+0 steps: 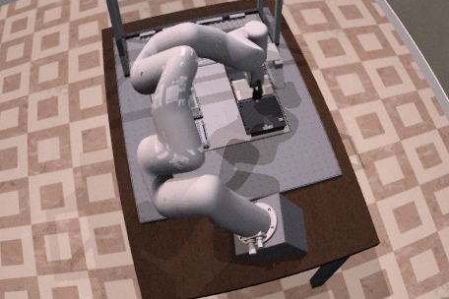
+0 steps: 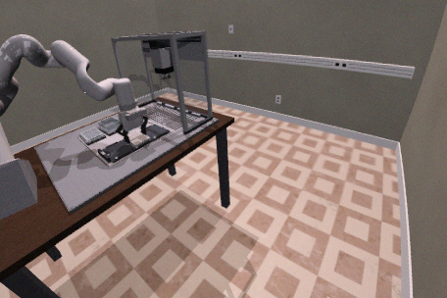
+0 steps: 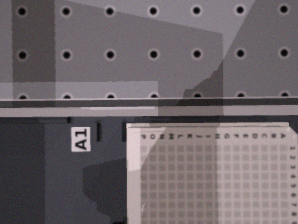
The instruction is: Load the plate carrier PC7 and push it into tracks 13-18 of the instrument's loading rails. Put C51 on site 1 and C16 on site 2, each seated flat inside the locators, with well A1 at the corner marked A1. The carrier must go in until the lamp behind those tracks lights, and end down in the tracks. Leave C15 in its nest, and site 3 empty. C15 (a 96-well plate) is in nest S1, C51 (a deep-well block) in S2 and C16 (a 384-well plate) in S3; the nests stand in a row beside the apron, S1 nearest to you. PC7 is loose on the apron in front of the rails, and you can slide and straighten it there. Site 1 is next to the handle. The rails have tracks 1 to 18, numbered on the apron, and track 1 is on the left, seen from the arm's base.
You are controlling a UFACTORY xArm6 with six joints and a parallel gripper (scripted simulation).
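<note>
Now: the carrier PC7 1 cm behind my hand and 1 cm below it. Also, from my hand: dark head: 31 cm ahead, 17 cm to the left, 32 cm above; then 96-well plate C15: 16 cm behind, 24 cm to the left, 1 cm below.
</note>
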